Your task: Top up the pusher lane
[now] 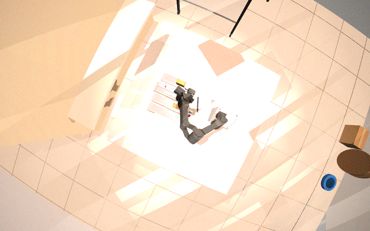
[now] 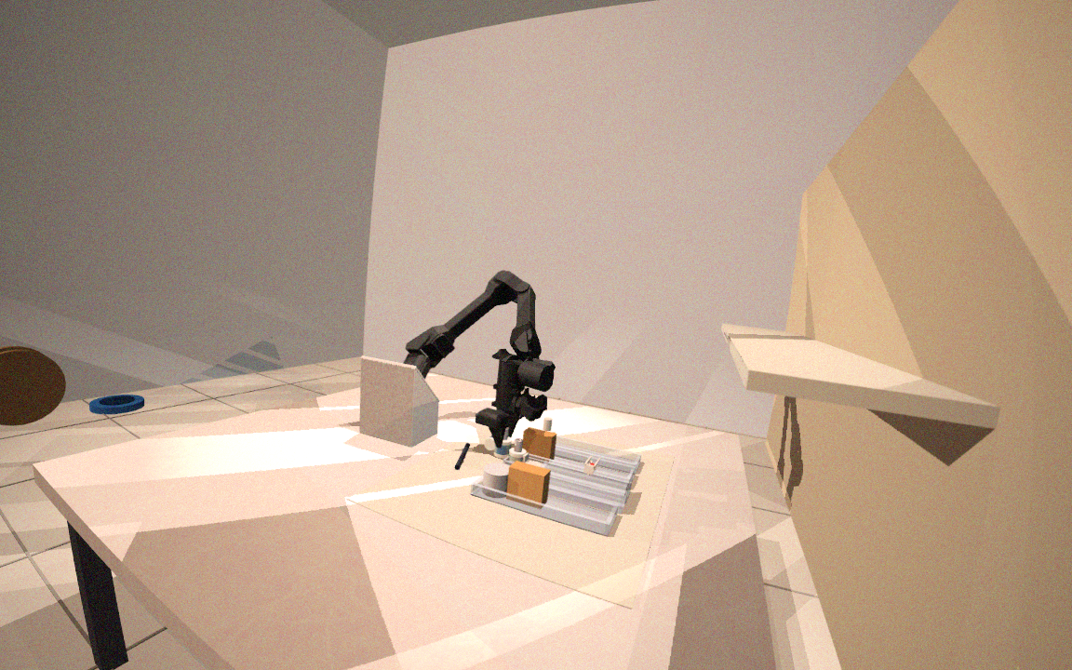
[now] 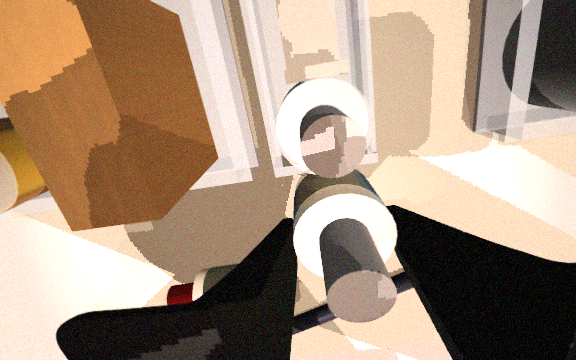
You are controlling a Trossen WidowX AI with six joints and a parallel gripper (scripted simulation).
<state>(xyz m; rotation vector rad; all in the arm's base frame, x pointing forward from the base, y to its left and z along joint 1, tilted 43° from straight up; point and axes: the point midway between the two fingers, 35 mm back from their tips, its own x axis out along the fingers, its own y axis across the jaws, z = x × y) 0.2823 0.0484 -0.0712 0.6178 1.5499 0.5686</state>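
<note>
Right now my gripper tip is 100 mm past the black pen, 50 mm above it and 20 mm to the left of it. The rest, counted from my gripper tip: grey can (130 mm to the right, 50 mm ahead, 20 mm below); grey lane rack (190 mm ahead, 30 mm to the right, 30 mm below); shelf (550 mm ahead, 320 mm above, 30 mm to the right).
</note>
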